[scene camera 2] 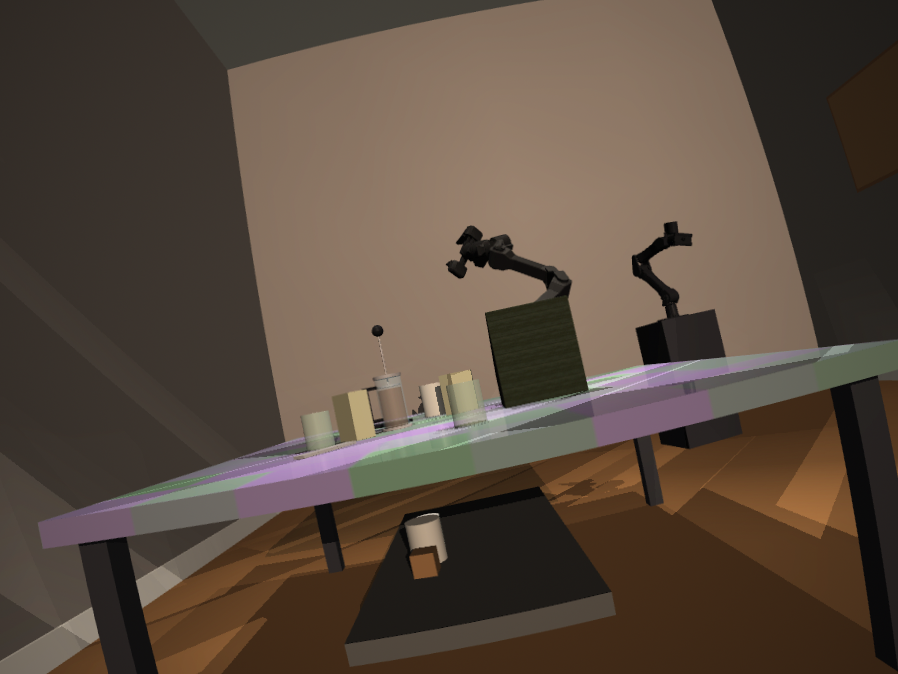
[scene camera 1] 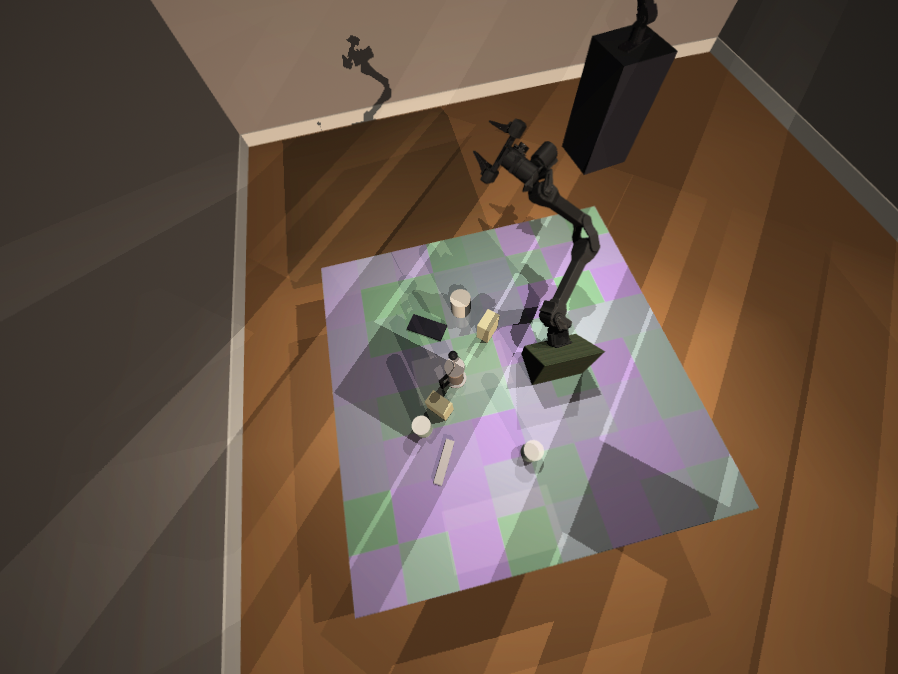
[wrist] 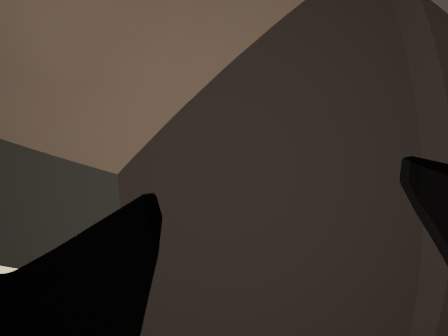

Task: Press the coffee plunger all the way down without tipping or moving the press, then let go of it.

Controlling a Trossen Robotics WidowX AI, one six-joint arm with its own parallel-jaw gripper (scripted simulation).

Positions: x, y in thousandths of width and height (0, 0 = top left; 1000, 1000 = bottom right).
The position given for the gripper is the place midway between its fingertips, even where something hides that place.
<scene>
The gripper shows in scene camera 2 (503, 378), in scene camera 1 (536, 203) and in the wrist view (642, 561).
</scene>
